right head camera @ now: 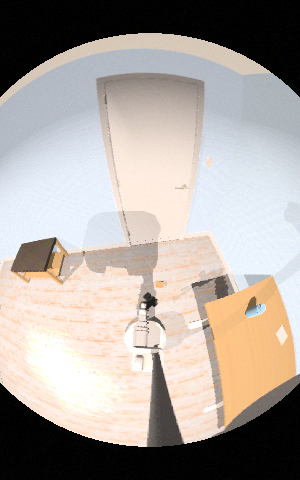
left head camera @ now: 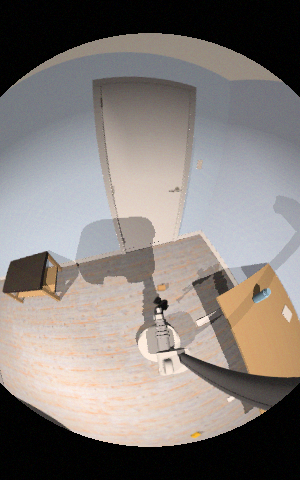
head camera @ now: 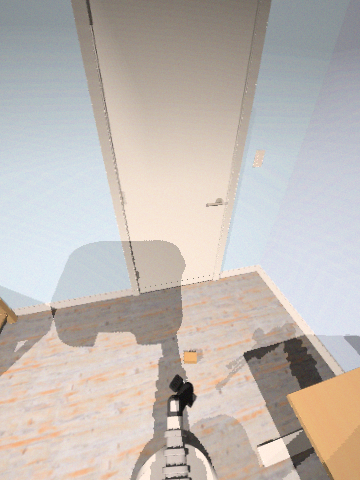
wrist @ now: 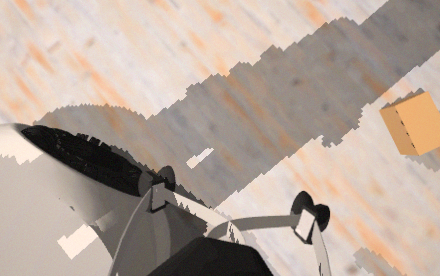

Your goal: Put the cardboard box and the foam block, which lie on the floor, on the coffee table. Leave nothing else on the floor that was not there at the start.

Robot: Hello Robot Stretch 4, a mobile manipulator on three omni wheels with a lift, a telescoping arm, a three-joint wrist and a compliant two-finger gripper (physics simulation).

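Places are measured from the robot's base along level axes (x right, y down, z ahead), in centimetres.
Pixels of known places: gripper, fingertip midpoint: [right head camera: 151, 305] [wrist: 232, 193].
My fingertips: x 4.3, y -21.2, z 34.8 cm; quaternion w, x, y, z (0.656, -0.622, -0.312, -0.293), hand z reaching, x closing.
Ahead of a thing's pixels: the offset from my fingertips to its top centre. "spot": to the spot under its first point. Level surfaces: height alone.
A small tan-orange box @[dx +7.9, dy +19.0, dz +31.2 cm] [head camera: 190, 357] [left head camera: 162, 287] [right head camera: 160, 284] [wrist: 421, 125], which looks like the cardboard box, lies on the floor between the robot and the door, cut by the right edge of the wrist view. My gripper [head camera: 182, 390] [left head camera: 160, 302] [right head camera: 149, 300] [wrist: 232, 193] is open and empty above the floor, on the robot's side of the box and apart from it. A small yellow block [left head camera: 196, 434], perhaps the foam block, lies on the floor at the bottom of the left head view. The coffee table @[dy -48.0 cm] [head camera: 340, 415] [left head camera: 250, 345] [right head camera: 250, 365] stands at the right.
A light blue cylinder @[dx +70.9, dy -64.5, dz -21.5 cm] [left head camera: 261, 295] [right head camera: 255, 310] and a pale square @[spot: dx +106.6, dy -48.9, dz -51.2 cm] [left head camera: 287, 313] [right head camera: 282, 335] lie on the coffee table. A dark-topped small table [left head camera: 27, 274] [right head camera: 35, 257] stands at the left wall. A closed door [head camera: 172, 150] is ahead.
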